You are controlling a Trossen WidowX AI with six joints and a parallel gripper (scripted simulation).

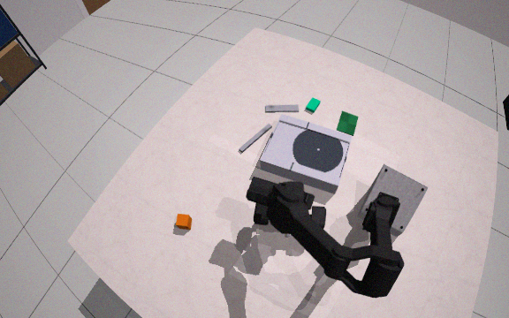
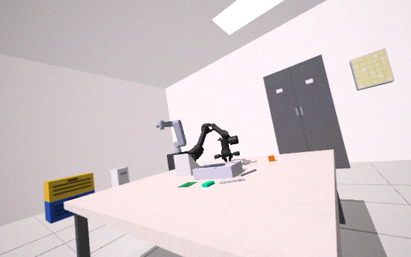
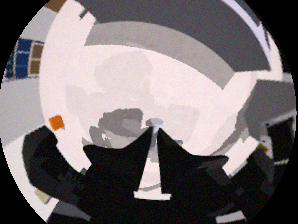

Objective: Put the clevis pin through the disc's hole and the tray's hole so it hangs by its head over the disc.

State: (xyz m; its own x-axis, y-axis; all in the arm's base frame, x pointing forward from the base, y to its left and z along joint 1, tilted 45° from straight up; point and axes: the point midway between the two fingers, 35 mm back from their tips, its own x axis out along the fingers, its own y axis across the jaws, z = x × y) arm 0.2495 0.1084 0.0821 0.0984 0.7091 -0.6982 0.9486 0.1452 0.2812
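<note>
The steel clevis pin is 1 cm to the left of my gripper tip and 1 cm above it. The rest, counted from my gripper tip: steel tray 23 cm to the right, 4 cm ahead, 4 cm above; dark aluminium disc 24 cm to the right, 5 cm above, 1 cm ahead; orange cube 28 cm ahead, 13 cm to the left, 1 cm above.
</note>
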